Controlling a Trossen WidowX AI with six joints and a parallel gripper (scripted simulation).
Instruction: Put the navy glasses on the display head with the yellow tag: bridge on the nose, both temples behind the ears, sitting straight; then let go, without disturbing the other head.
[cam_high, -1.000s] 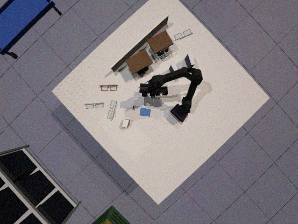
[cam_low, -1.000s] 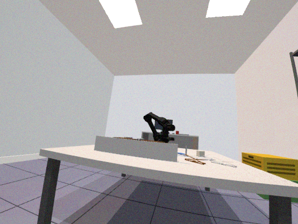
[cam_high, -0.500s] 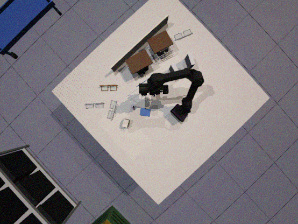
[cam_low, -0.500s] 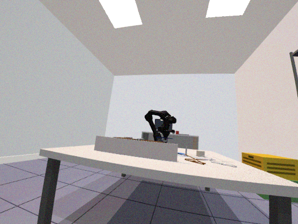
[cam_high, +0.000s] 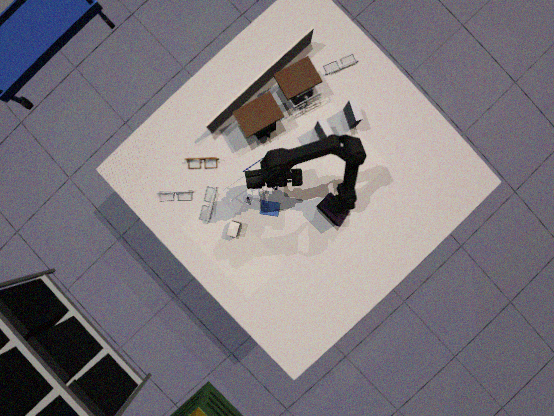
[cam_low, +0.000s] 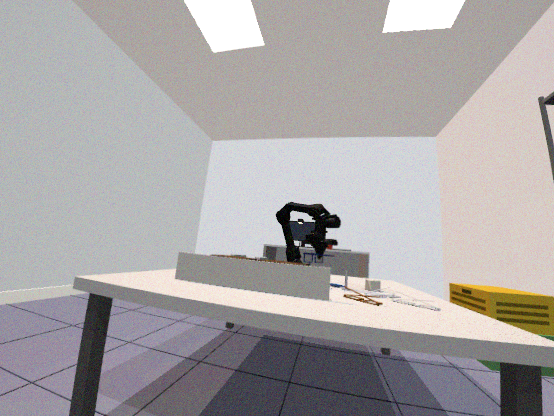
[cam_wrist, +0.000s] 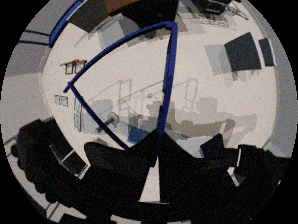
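Now: gripper tip 6 cm past the blue square, 9 cm to the right of it and 12 cm above it. The rest, counted from my gripper tip: long grey board (37 cm ahead, 24 cm to the right, 7 cm below); white box (2 cm behind, 27 cm to the left, 10 cm below).
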